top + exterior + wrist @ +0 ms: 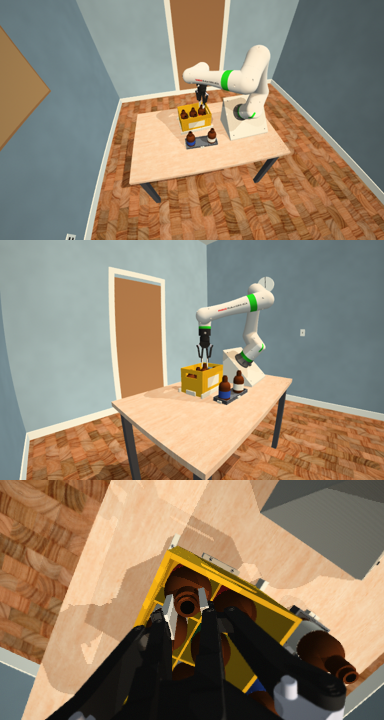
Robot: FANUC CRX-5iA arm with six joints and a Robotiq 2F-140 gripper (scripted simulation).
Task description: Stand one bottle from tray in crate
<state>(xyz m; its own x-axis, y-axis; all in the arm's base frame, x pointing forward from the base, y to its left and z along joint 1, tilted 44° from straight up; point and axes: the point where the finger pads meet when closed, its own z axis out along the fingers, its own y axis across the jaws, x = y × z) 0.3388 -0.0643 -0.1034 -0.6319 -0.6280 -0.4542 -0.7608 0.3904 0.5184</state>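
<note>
Right now my hand is 80 mm short of the yellow crate, 60 mm to the right of it and 100 mm above it. The rest, counted from my hand: dark tray 30 mm ahead, 290 mm to the left, 180 mm below; blue-labelled bottle 120 mm ahead, 300 mm to the left, 100 mm below.
</note>
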